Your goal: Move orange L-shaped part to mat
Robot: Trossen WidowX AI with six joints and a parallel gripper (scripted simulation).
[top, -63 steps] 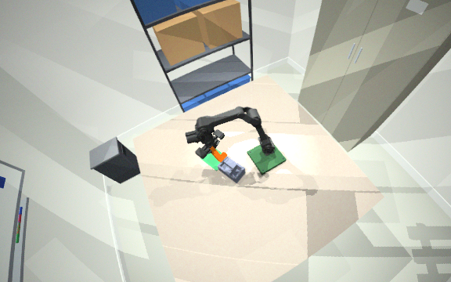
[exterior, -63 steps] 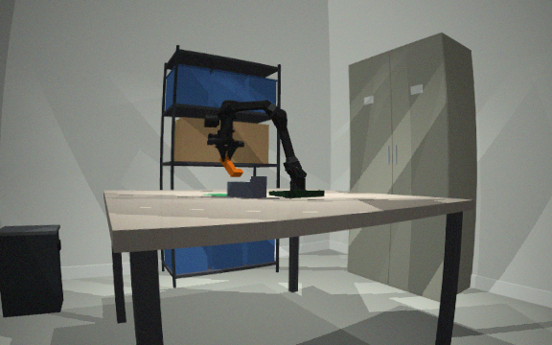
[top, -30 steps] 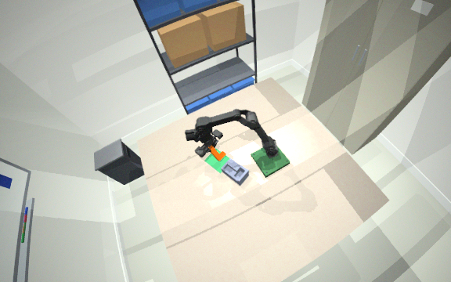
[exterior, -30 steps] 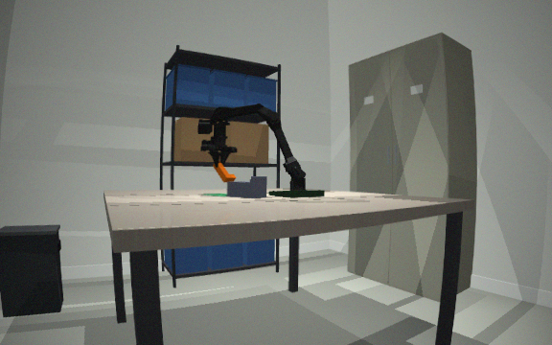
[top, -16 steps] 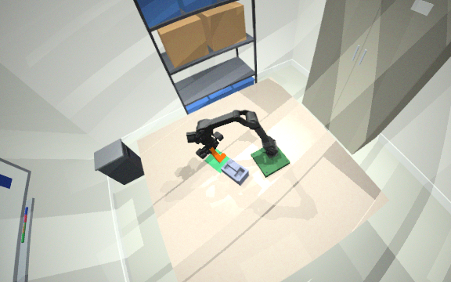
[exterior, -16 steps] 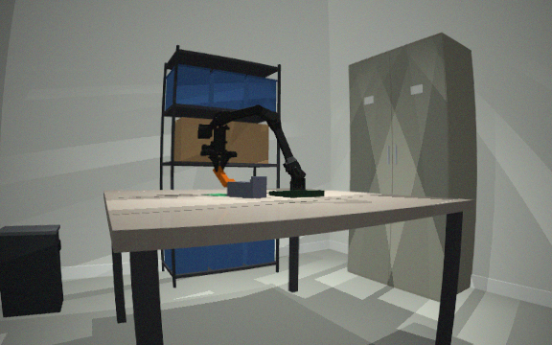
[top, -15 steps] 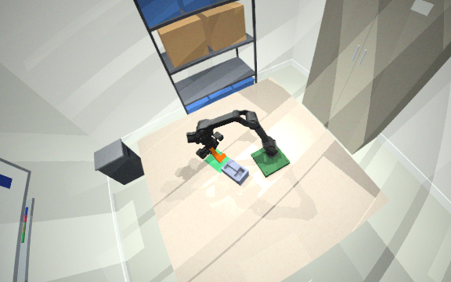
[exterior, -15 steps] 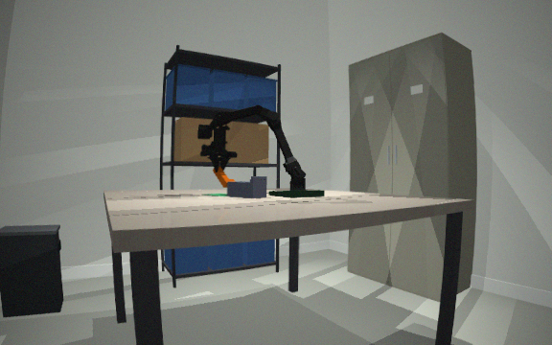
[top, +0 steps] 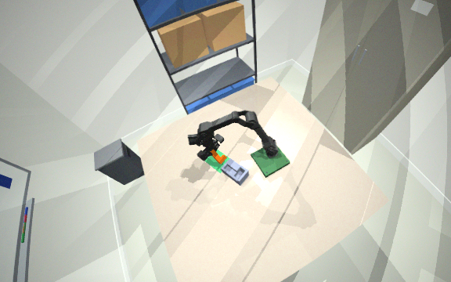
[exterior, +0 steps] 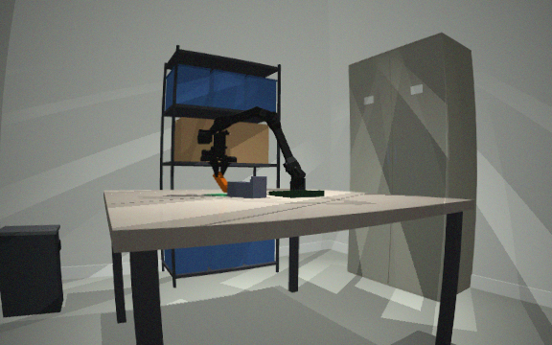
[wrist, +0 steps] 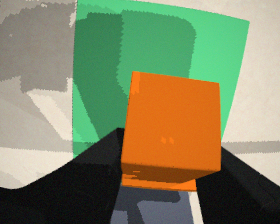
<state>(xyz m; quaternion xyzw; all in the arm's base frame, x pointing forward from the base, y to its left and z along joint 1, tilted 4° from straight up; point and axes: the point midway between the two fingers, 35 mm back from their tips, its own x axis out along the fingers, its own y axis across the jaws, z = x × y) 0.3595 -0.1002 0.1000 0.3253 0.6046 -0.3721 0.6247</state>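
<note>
My gripper tip is 30 mm past the orange L-shaped part, 30 mm above it and 20 mm to the right of it. Round my gripper tip: green mat 100 mm below, 20 mm to the left, 10 mm behind.
</note>
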